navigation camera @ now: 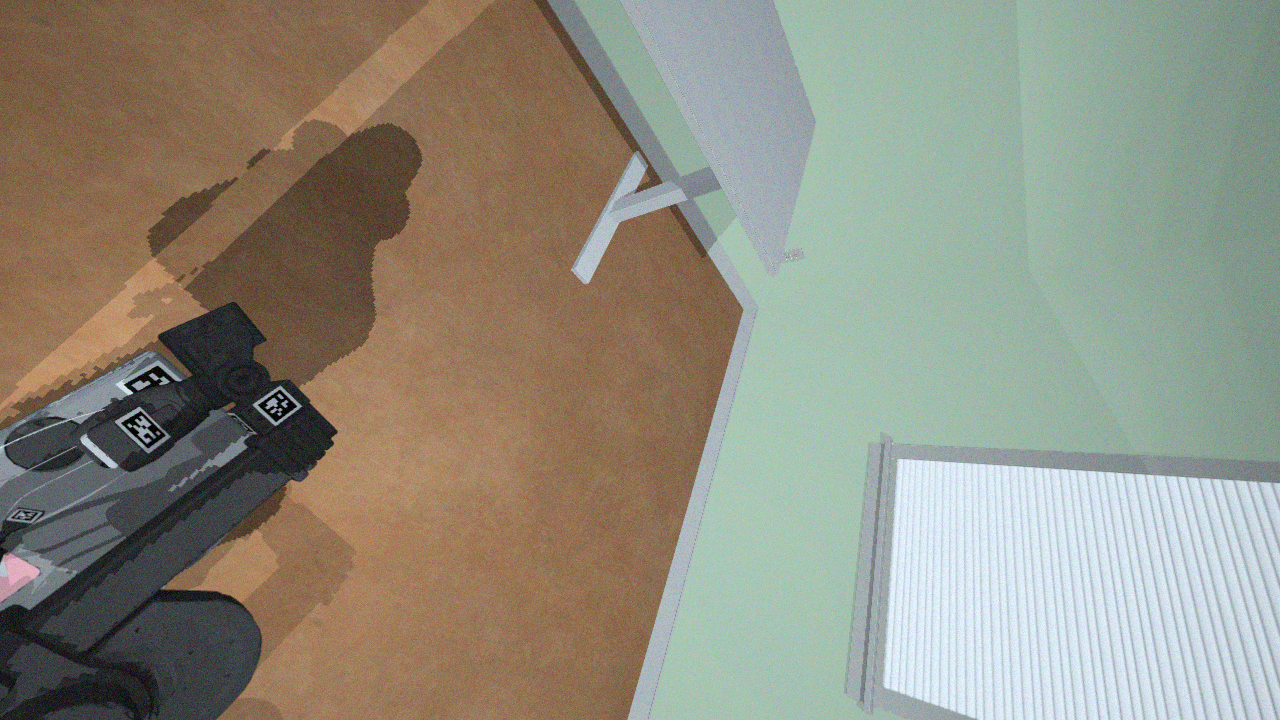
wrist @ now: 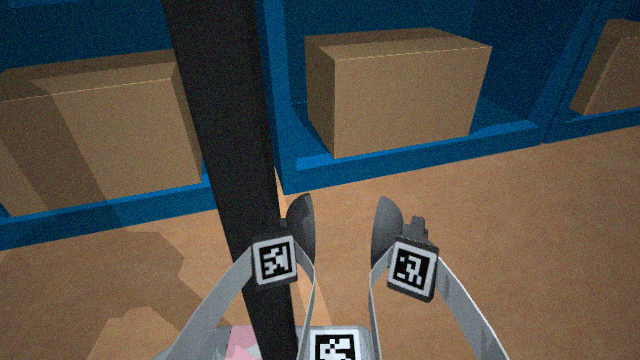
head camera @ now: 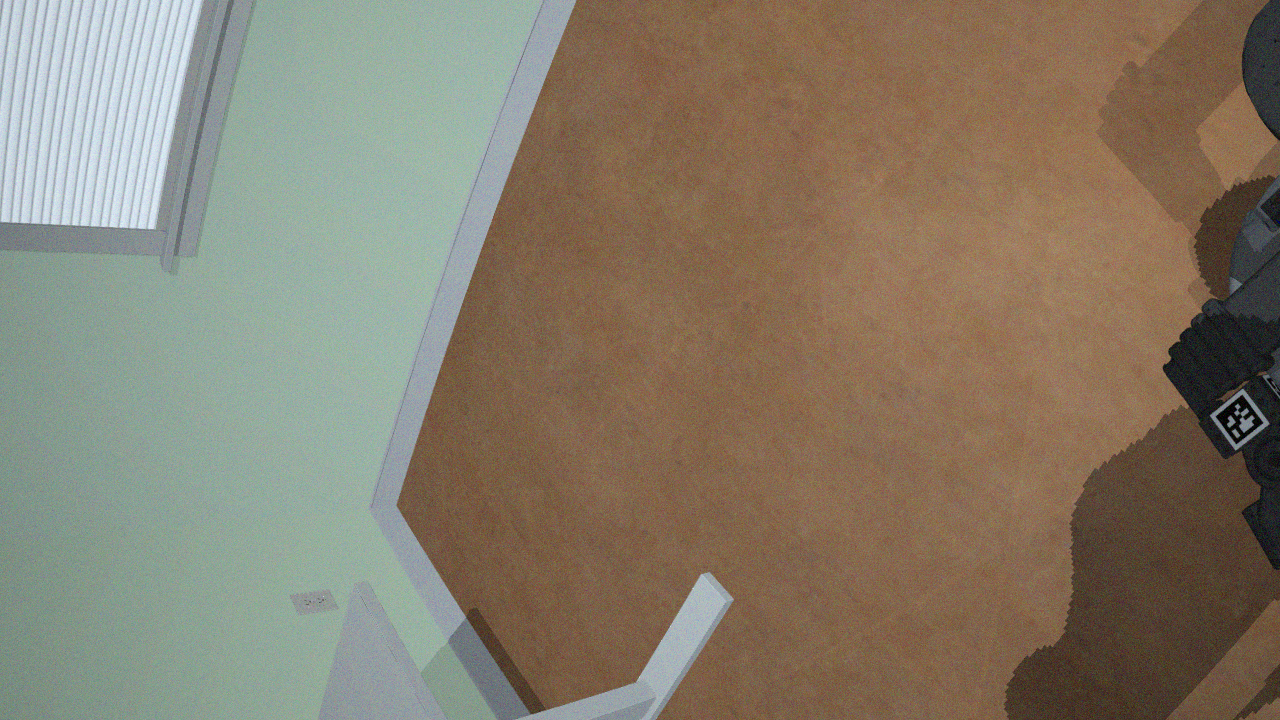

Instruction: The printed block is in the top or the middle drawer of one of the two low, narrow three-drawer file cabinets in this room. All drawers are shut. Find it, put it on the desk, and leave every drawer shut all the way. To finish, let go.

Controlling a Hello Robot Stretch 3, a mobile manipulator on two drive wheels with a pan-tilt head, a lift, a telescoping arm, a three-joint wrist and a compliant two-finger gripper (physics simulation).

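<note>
The desk is a pale grey top on T-shaped legs. Part of its top shows at the bottom left of the head view and at the top of the navigation view, against the green wall. My gripper is open and empty in the wrist view, with its two rounded fingertips apart over brown floor. It points toward a blue shelf and is not near the desk. The file cabinets and the printed block do not show in these views.
A blue shelf unit holds cardboard boxes in the wrist view; my black mast crosses it. A desk leg stands on the brown floor. A window is in the green wall.
</note>
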